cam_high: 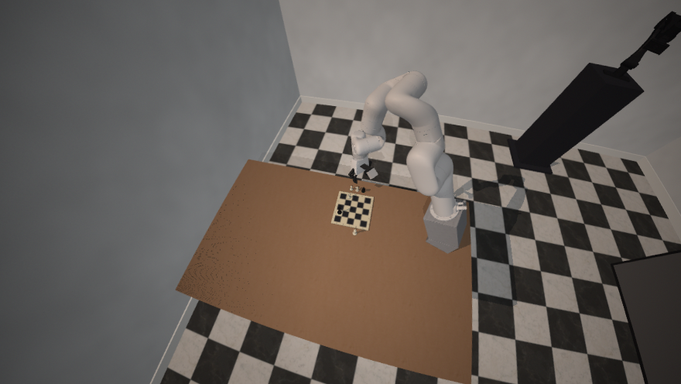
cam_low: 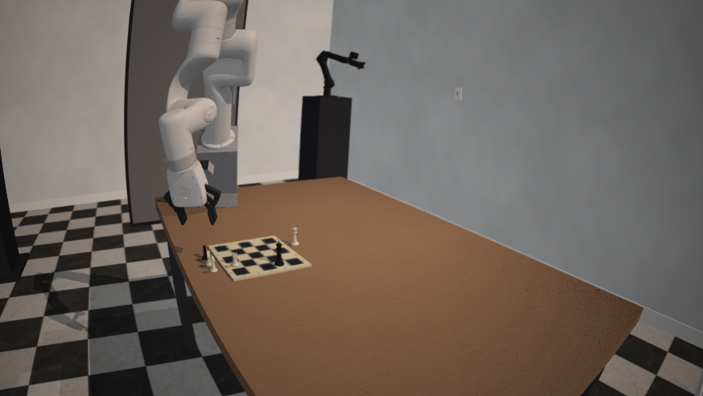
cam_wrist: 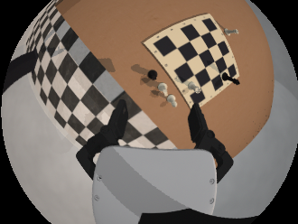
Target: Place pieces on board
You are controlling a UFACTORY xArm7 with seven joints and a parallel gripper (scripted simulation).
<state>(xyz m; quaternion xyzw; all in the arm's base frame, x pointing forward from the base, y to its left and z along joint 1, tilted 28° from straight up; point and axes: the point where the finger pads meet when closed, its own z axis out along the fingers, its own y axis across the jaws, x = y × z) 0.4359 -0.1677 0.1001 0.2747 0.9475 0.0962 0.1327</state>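
The black knight is 20 mm behind my hand, 20 mm to the left of it and 110 mm below it. The rest, counted from my hand: chessboard (10 mm ahead, 160 mm to the left, 120 mm below).
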